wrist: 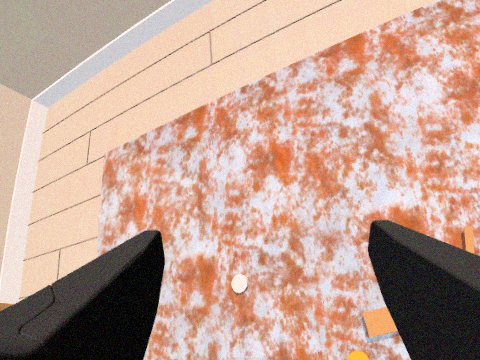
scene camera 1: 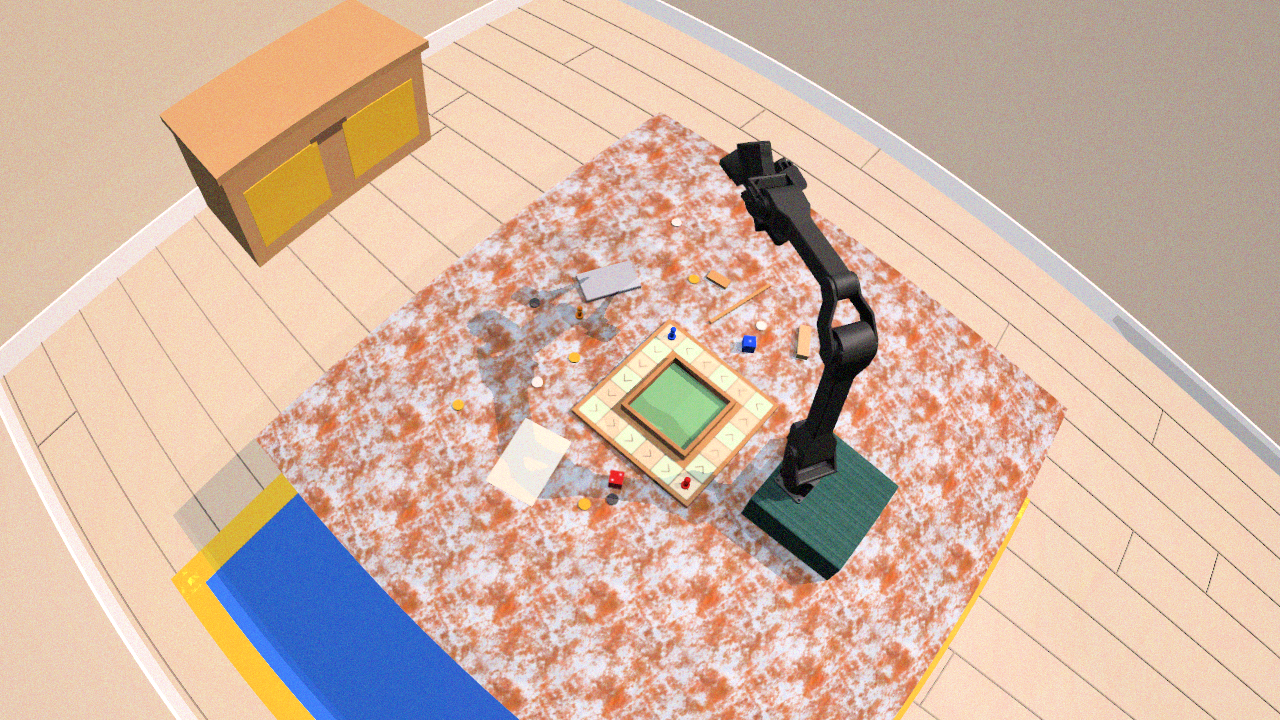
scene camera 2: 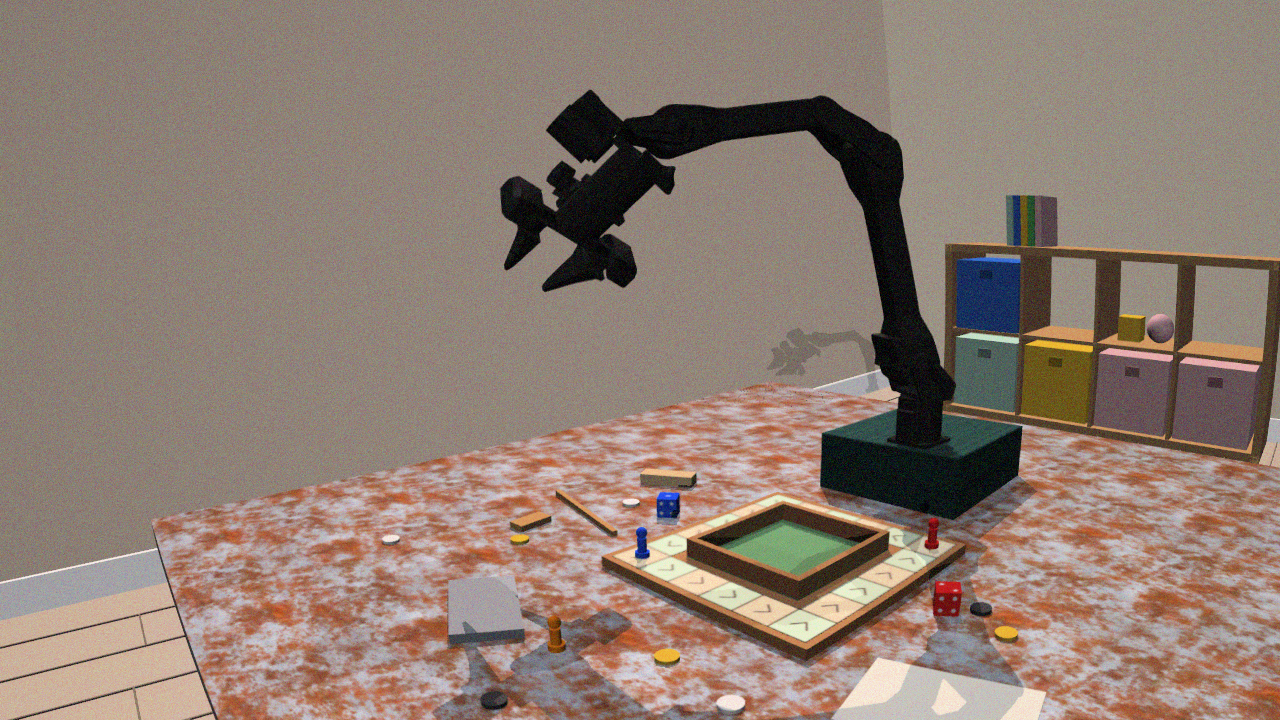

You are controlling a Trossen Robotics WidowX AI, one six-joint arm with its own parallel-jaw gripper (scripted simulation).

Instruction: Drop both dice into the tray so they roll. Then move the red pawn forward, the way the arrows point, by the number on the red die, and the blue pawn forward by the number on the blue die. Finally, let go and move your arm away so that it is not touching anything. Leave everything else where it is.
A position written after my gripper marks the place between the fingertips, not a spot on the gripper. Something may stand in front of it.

my gripper: wrist 266, 241; scene camera 1 761, 190; scene camera 2 524, 278
grey card: scene camera 1; scene camera 2; not seen in the wrist view (out of frame)
same spot on green tray: (scene camera 1: 679, 406) = (scene camera 2: 787, 552)
same spot on grey card: (scene camera 2: 482, 609) = (scene camera 1: 601, 281)
